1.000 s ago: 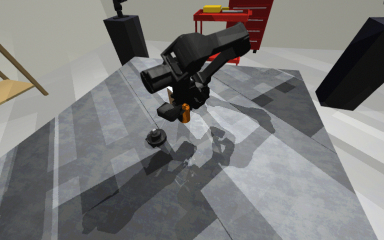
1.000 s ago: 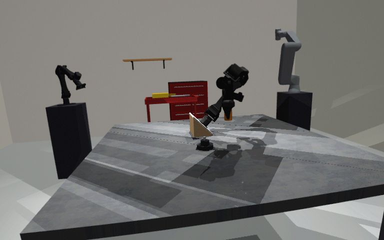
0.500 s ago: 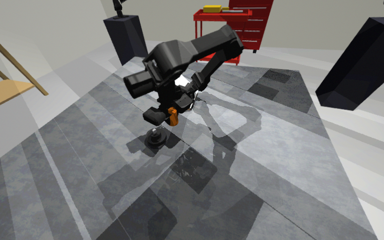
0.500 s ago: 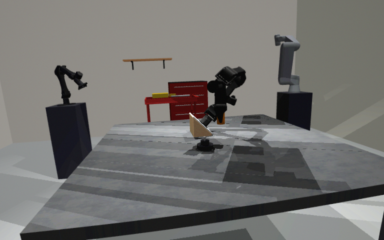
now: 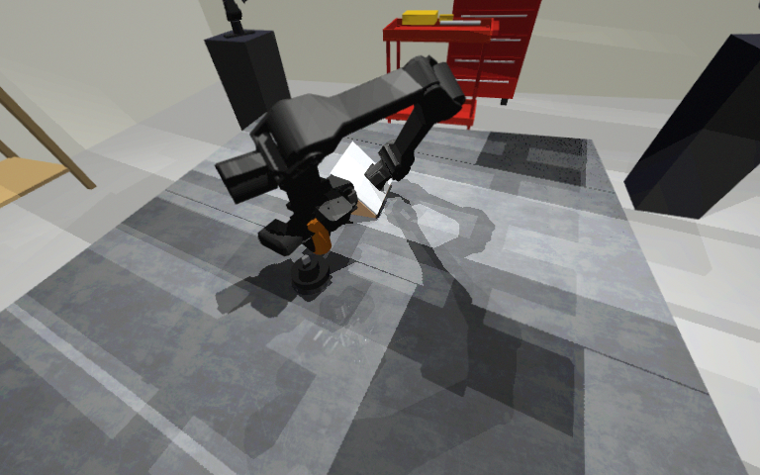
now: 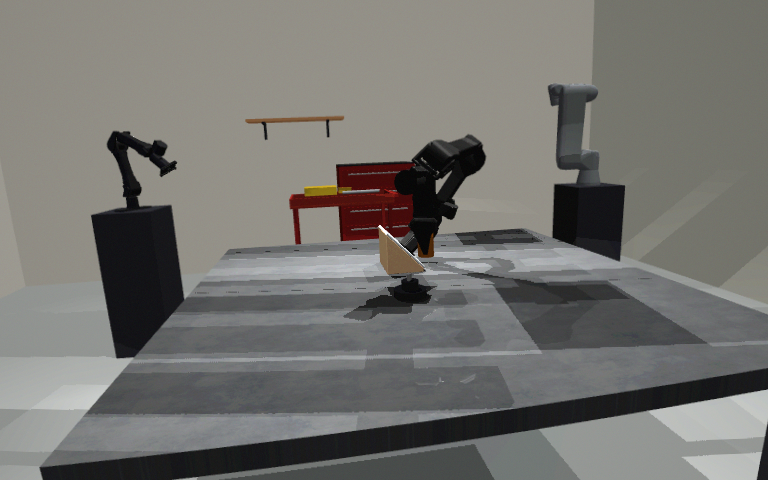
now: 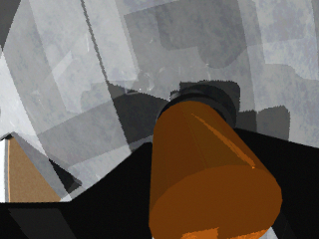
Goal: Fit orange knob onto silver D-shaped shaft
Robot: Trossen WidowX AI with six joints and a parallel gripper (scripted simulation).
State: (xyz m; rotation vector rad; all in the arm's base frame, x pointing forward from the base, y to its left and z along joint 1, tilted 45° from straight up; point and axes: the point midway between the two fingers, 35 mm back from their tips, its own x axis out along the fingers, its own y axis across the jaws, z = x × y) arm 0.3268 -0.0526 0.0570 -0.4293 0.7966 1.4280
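Right now the round pedestal is 1 cm ahead of my gripper tip, 4 cm to the right of it and 8 cm below it. Round my gripper tip: orange knob: 3 cm above.
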